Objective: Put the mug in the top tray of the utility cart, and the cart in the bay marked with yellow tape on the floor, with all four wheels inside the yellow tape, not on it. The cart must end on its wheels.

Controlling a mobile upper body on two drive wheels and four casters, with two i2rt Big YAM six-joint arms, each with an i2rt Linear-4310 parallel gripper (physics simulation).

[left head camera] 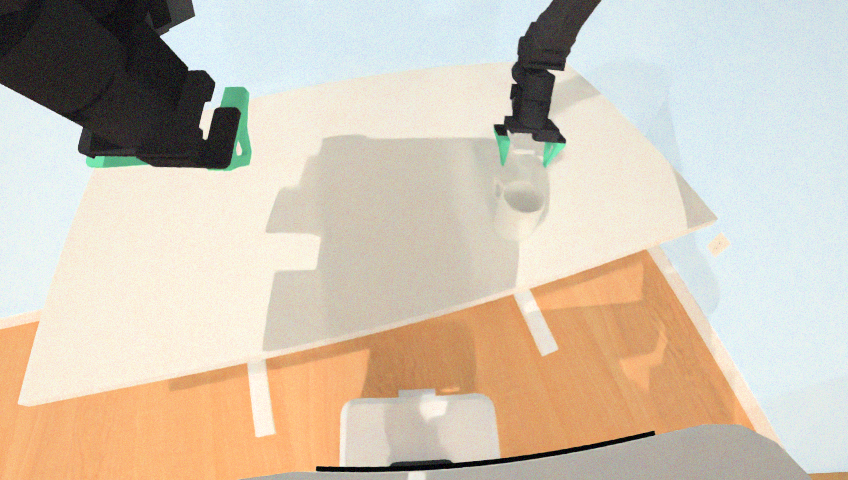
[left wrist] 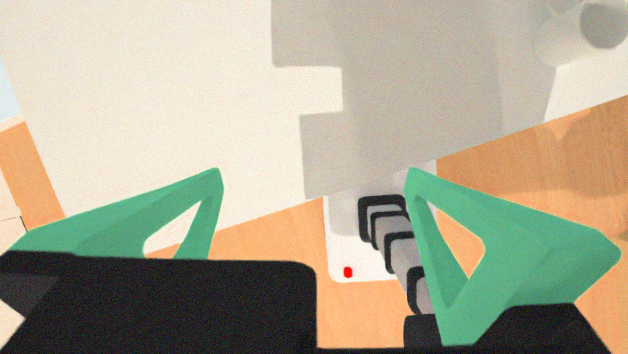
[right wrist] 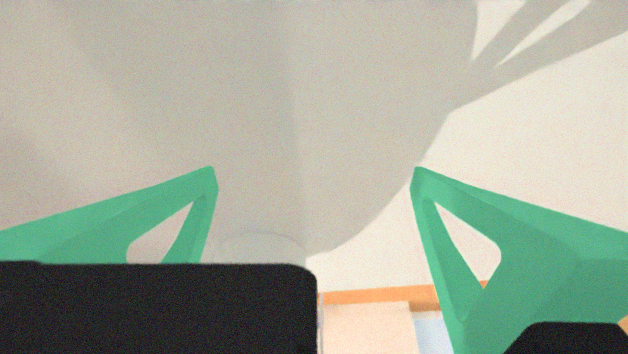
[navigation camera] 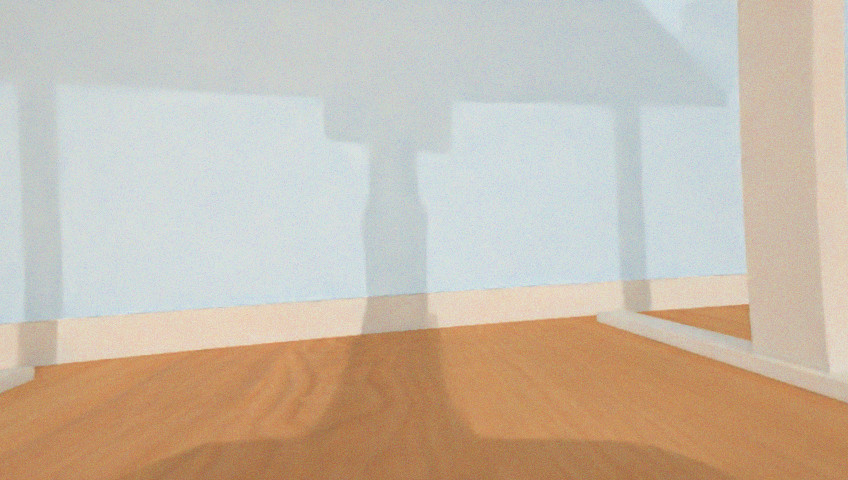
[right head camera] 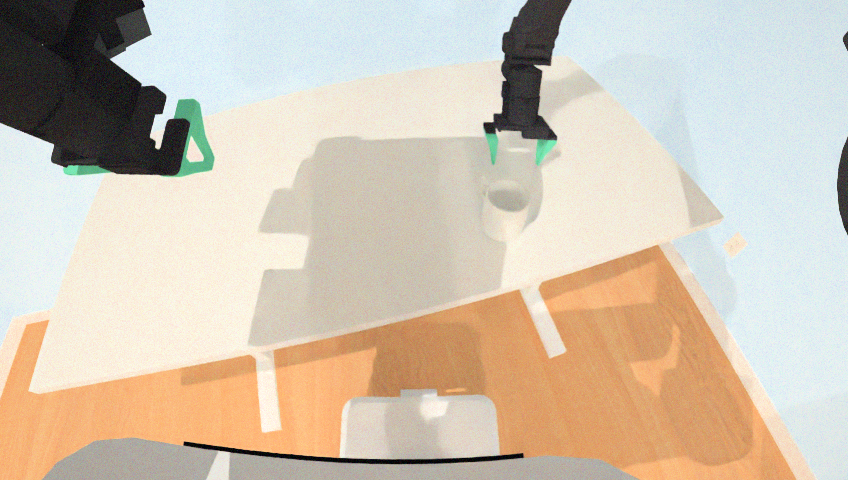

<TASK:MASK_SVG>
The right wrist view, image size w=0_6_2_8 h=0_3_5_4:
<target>right gripper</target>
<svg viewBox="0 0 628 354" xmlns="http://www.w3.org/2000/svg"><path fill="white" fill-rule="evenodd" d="M415 167L410 184L410 196L454 354L628 354L628 335L617 324L617 322L628 315L628 232L471 186L424 167ZM435 202L496 243L499 247L501 262L484 289L451 240ZM317 279L310 270L295 264L199 263L211 225L219 189L214 168L206 166L148 188L0 230L0 354L318 354ZM193 202L175 242L161 263L128 264L126 253L133 241Z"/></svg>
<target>cream mug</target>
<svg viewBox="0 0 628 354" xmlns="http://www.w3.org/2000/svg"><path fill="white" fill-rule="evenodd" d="M199 262L295 264L306 268L306 255L301 246L286 237L270 233L245 233L228 238L220 245L219 251L205 244Z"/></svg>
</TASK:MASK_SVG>
